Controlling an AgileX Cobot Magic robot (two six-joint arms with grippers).
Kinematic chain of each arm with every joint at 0, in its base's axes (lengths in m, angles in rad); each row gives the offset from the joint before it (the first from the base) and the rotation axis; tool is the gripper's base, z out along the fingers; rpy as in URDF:
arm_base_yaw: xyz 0 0 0.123 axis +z
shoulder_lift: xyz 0 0 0 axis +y
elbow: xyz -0.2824 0 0.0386 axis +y
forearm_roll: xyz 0.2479 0 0.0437 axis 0.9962 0 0.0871
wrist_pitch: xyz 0 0 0 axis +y
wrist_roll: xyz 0.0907 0 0.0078 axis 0.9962 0 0.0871
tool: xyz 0 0 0 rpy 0 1.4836 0
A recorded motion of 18 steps. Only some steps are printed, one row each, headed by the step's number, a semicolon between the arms.
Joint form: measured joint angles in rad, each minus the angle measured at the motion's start. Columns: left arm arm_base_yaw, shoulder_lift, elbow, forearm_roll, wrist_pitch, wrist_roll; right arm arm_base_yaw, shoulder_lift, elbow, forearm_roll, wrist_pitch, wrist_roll.
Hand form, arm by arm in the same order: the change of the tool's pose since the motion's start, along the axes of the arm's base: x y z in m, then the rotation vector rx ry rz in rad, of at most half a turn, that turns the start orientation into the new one. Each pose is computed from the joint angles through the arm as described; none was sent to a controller.
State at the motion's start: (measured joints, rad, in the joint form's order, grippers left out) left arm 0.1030 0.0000 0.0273 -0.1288 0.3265 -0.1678; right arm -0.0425 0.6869 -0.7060 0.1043 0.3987 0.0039
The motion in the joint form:
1: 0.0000 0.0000 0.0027 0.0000 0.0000 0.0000; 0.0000 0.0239 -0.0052 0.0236 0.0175 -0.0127
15: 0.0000 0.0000 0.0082 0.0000 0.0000 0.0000; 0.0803 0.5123 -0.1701 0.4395 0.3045 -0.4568
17: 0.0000 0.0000 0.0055 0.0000 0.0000 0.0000; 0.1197 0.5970 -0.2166 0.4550 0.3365 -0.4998
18: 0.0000 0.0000 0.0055 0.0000 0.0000 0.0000; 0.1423 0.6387 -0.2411 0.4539 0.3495 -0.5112
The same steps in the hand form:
1: 0.0000 0.0000 -0.0009 -0.0003 0.0027 0.0000; 0.0049 0.0008 -0.0031 0.0127 0.0350 0.0081
15: 0.0001 0.0000 -0.0028 -0.0008 0.0082 0.0000; 0.0964 0.0418 -0.0566 0.0663 0.5462 0.3990
17: 0.0001 0.0000 -0.0019 -0.0006 0.0055 0.0000; 0.1118 0.0543 -0.0643 0.0452 0.6016 0.4769
18: 0.0001 0.0000 -0.0019 -0.0006 0.0055 0.0000; 0.1192 0.0613 -0.0684 0.0323 0.6282 0.5117

